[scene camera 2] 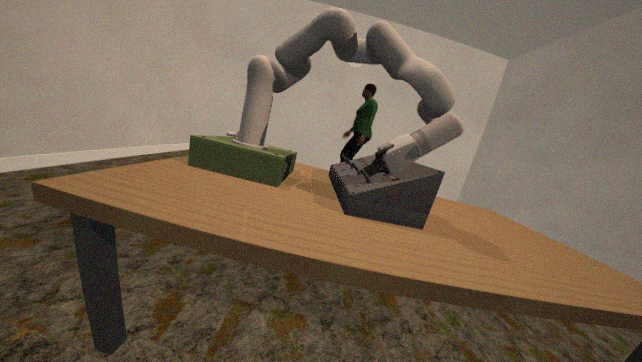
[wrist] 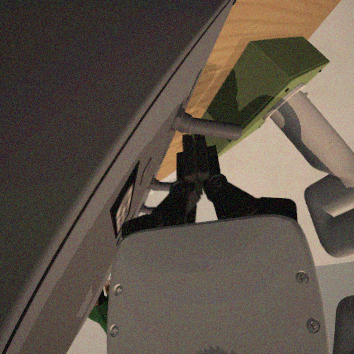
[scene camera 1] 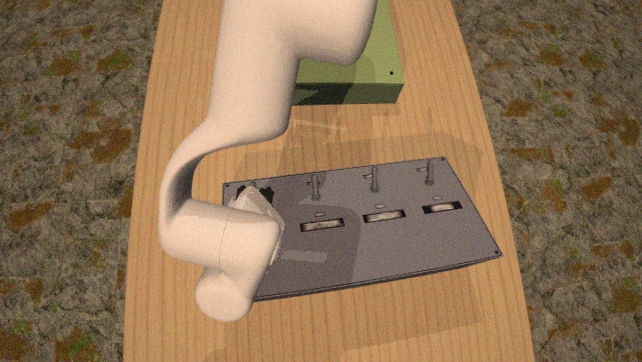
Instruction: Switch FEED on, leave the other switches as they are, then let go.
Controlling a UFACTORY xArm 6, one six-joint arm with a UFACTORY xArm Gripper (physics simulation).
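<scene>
The dark grey switch box [scene camera 1: 410, 245] [scene camera 2: 392, 202] [wrist: 95, 200] has a row of thin levers. The leftmost lever, at the FEED position, is mostly hidden by the arm in the first scene view; the nearest lever [wrist: 212, 128] in the wrist view stands out from the panel. My gripper [wrist: 196, 144] [scene camera 2: 374, 172] is shut and empty, its fingertips right beside that lever, low at the panel; whether they touch is unclear. The other levers [scene camera 1: 315, 187] [scene camera 1: 374, 179] [scene camera 1: 430, 172] lean towards the back edge. Name plates [scene camera 1: 322, 225] [scene camera 1: 384, 216] [scene camera 1: 442, 207] are blurred.
The green base block [scene camera 1: 350, 75] [scene camera 2: 240, 162] [wrist: 270, 75] of the arm stands behind the box on the wooden table [scene camera 1: 425, 320] [scene camera 2: 225, 215]. The arm [scene camera 1: 250, 90] [scene camera 2: 425, 85] reaches over the left end of the panel. A person in green [scene camera 2: 366, 117] is in the background.
</scene>
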